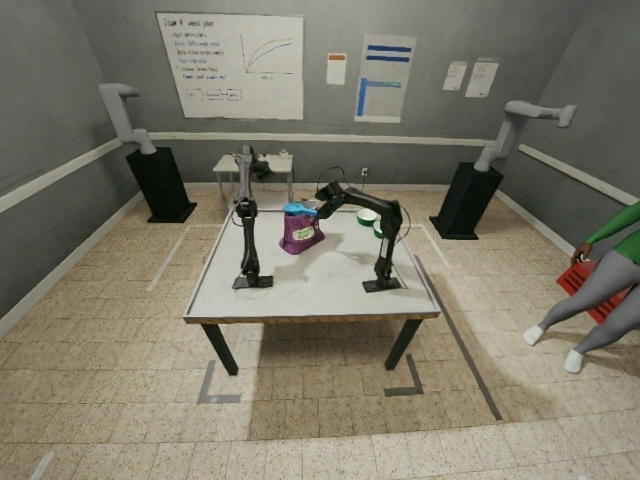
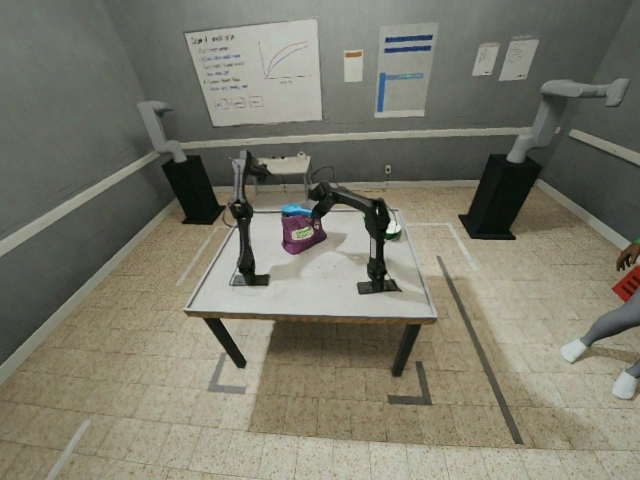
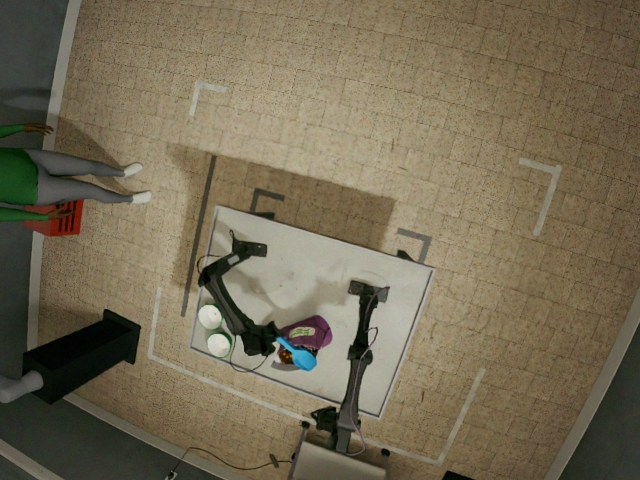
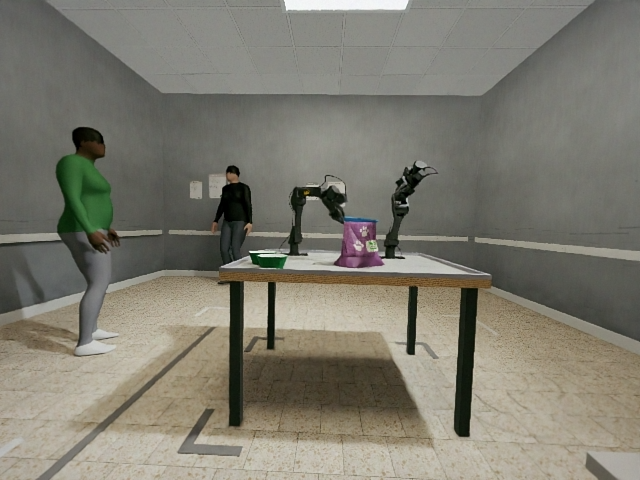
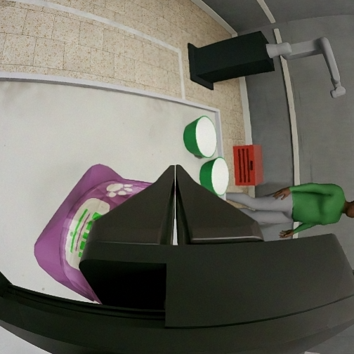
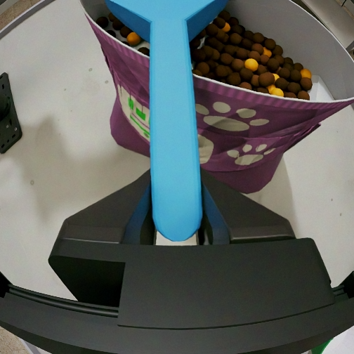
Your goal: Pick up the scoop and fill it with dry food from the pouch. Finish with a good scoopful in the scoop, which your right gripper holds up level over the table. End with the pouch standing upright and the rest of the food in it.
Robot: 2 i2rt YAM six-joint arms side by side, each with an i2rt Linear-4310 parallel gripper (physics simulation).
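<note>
The blue scoop (image 1: 298,208) (image 2: 294,209) (image 3: 303,359) (image 6: 175,100) lies across the open top of the purple pouch (image 1: 294,243) (image 2: 295,242) (image 3: 320,332) (image 4: 356,248) (image 5: 50,252) (image 6: 280,122), which stands upright on the table. Brown and orange dry food (image 6: 240,55) (image 3: 285,356) shows inside the pouch. My right gripper (image 1: 318,212) (image 3: 277,336) (image 4: 341,219) (image 6: 176,173) is shut on the scoop's handle beside the pouch rim. The inside of the scoop's bowl is hidden. My left gripper (image 5: 174,174) (image 3: 313,414) (image 4: 435,172) is shut and empty, raised high beyond the table edge.
Two green bowls with white insides (image 3: 210,316) (image 3: 219,344) (image 5: 200,136) (image 5: 215,176) stand at a corner of the white table (image 1: 320,294), on the right arm's side. A small side table (image 3: 338,462) stands past the table edge, near the raised left arm.
</note>
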